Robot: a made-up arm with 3 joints. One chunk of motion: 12 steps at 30 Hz.
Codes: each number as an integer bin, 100 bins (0 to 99) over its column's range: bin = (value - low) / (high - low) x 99, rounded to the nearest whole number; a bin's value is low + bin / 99 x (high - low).
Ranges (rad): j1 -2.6..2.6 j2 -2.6..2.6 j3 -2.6..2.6
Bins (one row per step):
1: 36 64 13
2: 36 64 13
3: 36 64 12
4: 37 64 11
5: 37 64 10
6: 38 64 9
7: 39 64 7
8: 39 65 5
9: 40 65 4
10: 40 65 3
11: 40 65 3
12: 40 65 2
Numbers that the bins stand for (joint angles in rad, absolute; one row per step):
1: -0.7091 0.7616 -1.9172
2: -0.7091 0.7616 -1.9172
3: -0.7091 0.7616 -1.9697
4: -0.6566 0.7616 -2.0222
5: -0.6566 0.7616 -2.0747
6: -0.6040 0.7616 -2.1273
7: -0.5515 0.7616 -2.2323
8: -0.5515 0.8141 -2.3374
9: -0.4990 0.8141 -2.3899
10: -0.4990 0.8141 -2.4424
11: -0.4990 0.8141 -2.4424
12: -0.4990 0.8141 -2.4949

